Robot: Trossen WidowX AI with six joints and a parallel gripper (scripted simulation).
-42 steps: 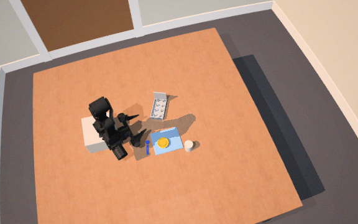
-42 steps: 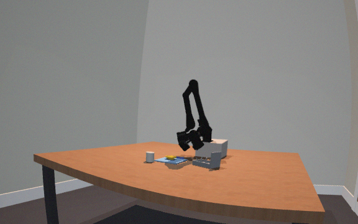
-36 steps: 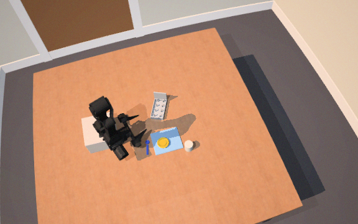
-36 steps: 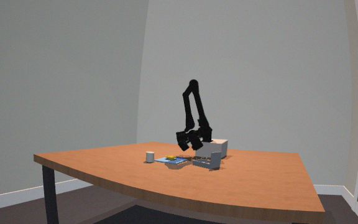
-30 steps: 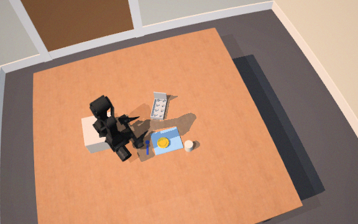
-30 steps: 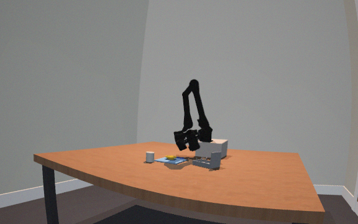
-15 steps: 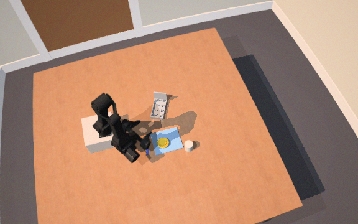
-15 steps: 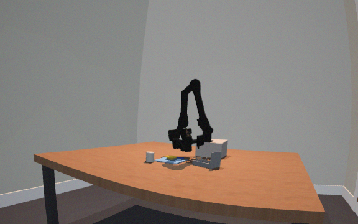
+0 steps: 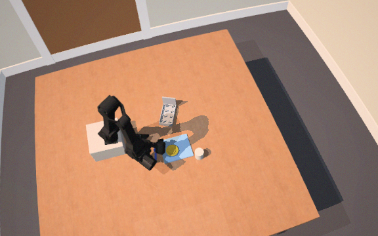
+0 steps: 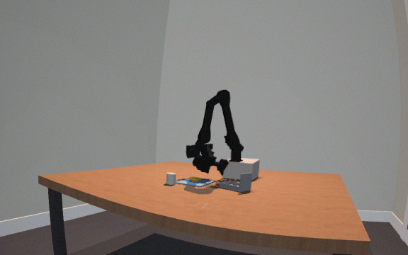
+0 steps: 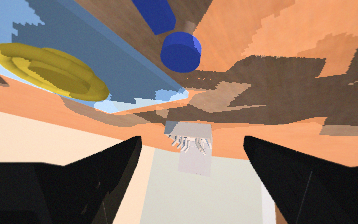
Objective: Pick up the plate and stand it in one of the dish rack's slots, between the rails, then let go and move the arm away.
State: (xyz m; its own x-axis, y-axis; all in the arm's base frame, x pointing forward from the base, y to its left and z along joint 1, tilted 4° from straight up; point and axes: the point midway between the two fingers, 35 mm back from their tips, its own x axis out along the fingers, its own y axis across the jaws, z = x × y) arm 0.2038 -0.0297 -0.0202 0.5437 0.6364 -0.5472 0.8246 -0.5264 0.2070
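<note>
Right now the yellow plate is 8 cm to the right of my gripper tip, 7 cm ahead of it and 3 cm below it. The rest, counted from my gripper tip: blue spoon 7 cm to the right, 4 cm below, 2 cm behind; then grey dish rack 14 cm to the left, 8 cm ahead, 2 cm below; then light blue mat 9 cm ahead, 6 cm to the right, 4 cm below.
</note>
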